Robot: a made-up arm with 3 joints. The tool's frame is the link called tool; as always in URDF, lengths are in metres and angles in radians. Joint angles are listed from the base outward. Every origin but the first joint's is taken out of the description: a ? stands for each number. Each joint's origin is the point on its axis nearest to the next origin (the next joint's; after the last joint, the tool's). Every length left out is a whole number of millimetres.
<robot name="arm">
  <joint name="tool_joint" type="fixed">
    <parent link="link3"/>
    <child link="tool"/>
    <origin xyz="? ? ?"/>
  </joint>
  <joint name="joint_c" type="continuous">
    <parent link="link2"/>
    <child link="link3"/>
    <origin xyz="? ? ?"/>
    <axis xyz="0 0 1"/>
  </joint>
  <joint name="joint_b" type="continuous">
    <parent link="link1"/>
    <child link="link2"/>
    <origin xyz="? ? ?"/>
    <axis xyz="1 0 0"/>
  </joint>
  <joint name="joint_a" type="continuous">
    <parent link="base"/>
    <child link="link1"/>
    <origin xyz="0 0 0.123"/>
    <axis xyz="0 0 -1"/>
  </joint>
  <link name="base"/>
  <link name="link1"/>
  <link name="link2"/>
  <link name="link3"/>
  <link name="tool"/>
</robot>
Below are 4 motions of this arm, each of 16 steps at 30 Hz.
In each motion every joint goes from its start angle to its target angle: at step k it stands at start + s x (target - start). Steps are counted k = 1, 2, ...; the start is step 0. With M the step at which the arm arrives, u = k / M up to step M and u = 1 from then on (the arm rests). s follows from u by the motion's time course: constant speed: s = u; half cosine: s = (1 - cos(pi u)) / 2; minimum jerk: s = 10 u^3 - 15 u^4 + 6 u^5.
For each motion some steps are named. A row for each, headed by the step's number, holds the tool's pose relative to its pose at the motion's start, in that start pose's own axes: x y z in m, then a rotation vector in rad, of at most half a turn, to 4 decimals.
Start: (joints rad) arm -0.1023 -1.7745 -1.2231
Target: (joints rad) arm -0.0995 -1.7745 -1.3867
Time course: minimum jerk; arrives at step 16
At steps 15, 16:
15: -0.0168 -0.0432 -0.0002 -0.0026 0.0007 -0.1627
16: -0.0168 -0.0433 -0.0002 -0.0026 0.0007 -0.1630

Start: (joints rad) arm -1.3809 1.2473 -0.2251
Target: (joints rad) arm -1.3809 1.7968 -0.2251
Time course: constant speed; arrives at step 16
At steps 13, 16:
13: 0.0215 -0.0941 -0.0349 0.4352 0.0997 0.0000
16: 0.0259 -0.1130 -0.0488 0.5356 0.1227 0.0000

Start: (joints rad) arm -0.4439 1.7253 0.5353
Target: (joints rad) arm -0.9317 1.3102 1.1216
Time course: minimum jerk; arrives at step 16
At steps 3, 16:
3: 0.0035 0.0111 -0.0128 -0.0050 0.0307 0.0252
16: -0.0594 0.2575 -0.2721 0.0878 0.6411 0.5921

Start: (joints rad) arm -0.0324 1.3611 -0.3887
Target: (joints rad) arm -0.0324 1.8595 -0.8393
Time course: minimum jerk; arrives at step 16
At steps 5, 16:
5: 0.0000 -0.0412 -0.0086 0.0816 0.0373 -0.0811
16: -0.0294 -0.1990 -0.0995 0.4108 0.2896 -0.4412

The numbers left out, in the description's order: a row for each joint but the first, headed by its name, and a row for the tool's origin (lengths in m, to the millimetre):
tool: 0.281 -0.083 0
joint_c: 0 0.115 0.23
joint_b: 0.092 0.268 0

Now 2 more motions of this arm.
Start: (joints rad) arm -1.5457 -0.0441 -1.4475
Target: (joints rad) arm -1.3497 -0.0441 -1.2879
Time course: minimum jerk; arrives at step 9
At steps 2, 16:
2: 0.0019 0.0049 0.0000 -0.0007 0.0001 -0.0028
16: 0.0312 0.0610 -0.0009 -0.0085 0.0017 -0.0362

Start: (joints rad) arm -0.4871 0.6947 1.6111
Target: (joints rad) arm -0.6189 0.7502 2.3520
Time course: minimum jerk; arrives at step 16
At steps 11, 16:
11: -0.0148 0.2189 0.0197 0.0526 -0.0681 0.6886
16: -0.0362 0.2623 0.0264 0.0595 -0.0881 0.8391

